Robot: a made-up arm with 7 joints.
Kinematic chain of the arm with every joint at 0, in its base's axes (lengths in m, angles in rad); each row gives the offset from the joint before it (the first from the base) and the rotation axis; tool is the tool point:
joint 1: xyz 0 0 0.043 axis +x
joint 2: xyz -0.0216 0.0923 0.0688 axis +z
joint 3: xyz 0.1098 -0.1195 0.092 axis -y
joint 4: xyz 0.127 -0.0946 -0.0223 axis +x
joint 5: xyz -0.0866 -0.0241 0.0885 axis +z
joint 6: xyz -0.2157 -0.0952 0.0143 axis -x
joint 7: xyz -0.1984 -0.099 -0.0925 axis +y
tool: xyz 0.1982 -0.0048 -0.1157
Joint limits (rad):
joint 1: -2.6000..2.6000
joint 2: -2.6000..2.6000
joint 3: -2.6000..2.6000
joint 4: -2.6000..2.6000
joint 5: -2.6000..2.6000
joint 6: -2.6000..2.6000
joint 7: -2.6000..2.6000
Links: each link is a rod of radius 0.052 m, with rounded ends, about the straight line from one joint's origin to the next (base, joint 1, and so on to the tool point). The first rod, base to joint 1, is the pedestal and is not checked.
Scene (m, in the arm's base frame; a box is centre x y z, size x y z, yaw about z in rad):
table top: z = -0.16
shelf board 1: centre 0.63 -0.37 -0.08 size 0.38 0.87 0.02 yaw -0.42
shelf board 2: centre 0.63 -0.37 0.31 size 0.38 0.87 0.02 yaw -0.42
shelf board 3: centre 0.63 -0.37 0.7 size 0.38 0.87 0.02 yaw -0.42
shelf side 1: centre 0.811 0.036 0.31 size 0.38 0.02 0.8 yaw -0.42
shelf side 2: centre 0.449 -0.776 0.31 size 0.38 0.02 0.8 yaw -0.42
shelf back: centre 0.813 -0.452 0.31 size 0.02 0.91 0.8 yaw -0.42
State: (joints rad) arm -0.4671 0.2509 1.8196 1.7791 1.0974 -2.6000 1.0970
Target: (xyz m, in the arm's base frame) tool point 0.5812 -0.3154 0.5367
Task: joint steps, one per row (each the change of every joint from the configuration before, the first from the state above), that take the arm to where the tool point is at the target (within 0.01 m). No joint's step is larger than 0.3 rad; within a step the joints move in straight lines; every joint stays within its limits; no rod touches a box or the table.
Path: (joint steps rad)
1: -0.0434 -0.1412 0.0661 -0.0276 -0.2487 0.0279 -0.1164
2: -0.0433 -0.1412 0.0661 -0.0276 -0.2488 0.0279 -0.1164
3: -0.0434 -0.1412 0.0661 -0.0276 -0.2487 0.0279 -0.1164
4: -0.0433 -0.1412 0.0661 -0.0277 -0.2487 0.0278 -0.1164
5: -0.0350 -0.0074 0.0237 -0.0214 0.2627 0.0490 0.0276
6: -0.0350 -0.0074 0.0236 -0.0215 0.2628 0.0490 0.0275
7: -0.0350 -0.0073 0.0237 -0.0214 0.2628 0.0490 0.0276
8: -0.0350 -0.0074 0.0236 -0.0215 0.2627 0.0490 0.0275
9: -0.0350 -0.0073 0.0237 -0.0215 0.2628 0.0489 0.0276
10: 0.1429 0.1079 -0.0166 -0.0162 0.0377 -0.1188 0.2208
11: 0.1429 0.1079 -0.0165 -0.0163 0.0378 -0.1188 0.2209
12: 0.1428 0.1080 -0.0166 -0.0162 0.0377 -0.1188 0.2209

